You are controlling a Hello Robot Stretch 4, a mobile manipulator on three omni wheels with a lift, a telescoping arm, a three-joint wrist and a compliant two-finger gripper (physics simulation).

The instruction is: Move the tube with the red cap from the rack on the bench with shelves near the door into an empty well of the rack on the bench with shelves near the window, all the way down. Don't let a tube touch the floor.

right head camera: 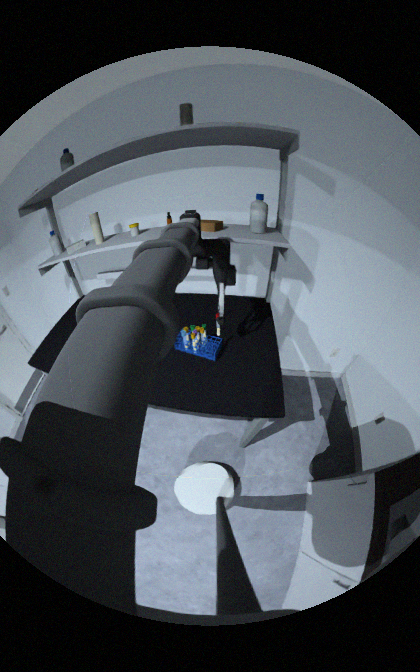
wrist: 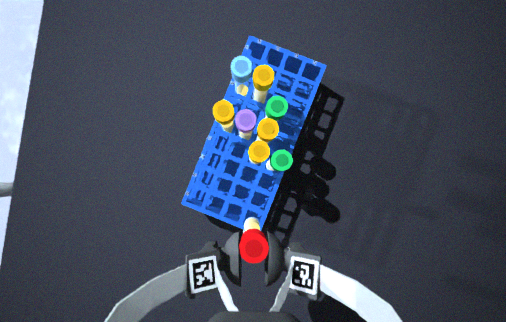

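Where they show: hand at its tool point: (right head camera: 220,318) (wrist: 253,255); robot's base at its link origin: (right head camera: 205,486).
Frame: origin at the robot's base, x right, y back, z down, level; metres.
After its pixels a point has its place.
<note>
The tube with the red cap (right head camera: 218,317) (wrist: 254,247) {x 0.077, y -0.646, z -1.080 m} is upright between the two fingertips of my gripper (right head camera: 219,320) (wrist: 254,257) {x 0.088, y -0.645, z -1.058 m}, which is shut on it. In the right head camera view the tube hangs above the back right corner of a blue rack (right head camera: 207,355) {x 0.033, y -0.590, z -0.894 m} (wrist: 200,207) {x 0.068, y -0.586, z -0.943 m}. In the wrist view its pale lower end shows over the rack's near corner. The rack stands on a black bench top (right head camera: 240,385) {x 0.169, y -0.444, z -0.886 m} (wrist: 125,150) {x 0.006, y -0.478, z -0.886 m} and holds several tubes with yellow, green, purple and light blue caps. Which of the two benches this is, I cannot tell.
Above the bench are a lower shelf (right head camera: 240,236) {x 0.169, y -0.806, z -1.343 m} with bottles and a brown box (right head camera: 211,225) {x 0.056, y -0.891, z -1.370 m}, and an upper shelf (right head camera: 240,134) {x 0.175, y -0.890, z -1.781 m}. A round white stool (right head camera: 204,487) {x 0.004, y -0.007, z -0.187 m} stands on the floor before the bench. A white cabinet (right head camera: 340,530) {x 0.725, y 0.360, z -0.575 m} is at the lower right.
</note>
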